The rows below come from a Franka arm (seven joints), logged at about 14 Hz.
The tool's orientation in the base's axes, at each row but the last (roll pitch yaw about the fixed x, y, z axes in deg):
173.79 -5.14 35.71
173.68 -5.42 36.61
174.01 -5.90 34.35
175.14 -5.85 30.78
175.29 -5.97 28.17
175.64 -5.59 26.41
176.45 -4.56 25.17
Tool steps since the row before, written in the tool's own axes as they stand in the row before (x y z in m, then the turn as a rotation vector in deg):
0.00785 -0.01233 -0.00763 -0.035 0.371 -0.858
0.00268 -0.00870 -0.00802 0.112 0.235 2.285
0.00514 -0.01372 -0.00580 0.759 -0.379 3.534
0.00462 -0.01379 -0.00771 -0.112 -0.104 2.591
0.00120 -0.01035 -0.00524 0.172 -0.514 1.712
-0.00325 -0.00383 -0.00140 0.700 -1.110 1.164
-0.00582 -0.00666 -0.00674 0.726 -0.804 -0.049
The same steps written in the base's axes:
-0.00174 0.01486 0.00693 0.068 -0.291 0.886
-0.00407 0.00885 0.00724 0.549 -0.196 -2.225
-0.00419 0.01440 0.00484 0.920 0.639 -3.457
-0.00399 0.01438 0.00695 0.190 -0.021 -2.588
-0.00442 0.00982 0.00447 0.136 0.494 -1.721
-0.00474 0.00203 0.00078 0.280 1.276 -1.171
-0.00871 0.00371 0.00583 0.312 1.037 0.057

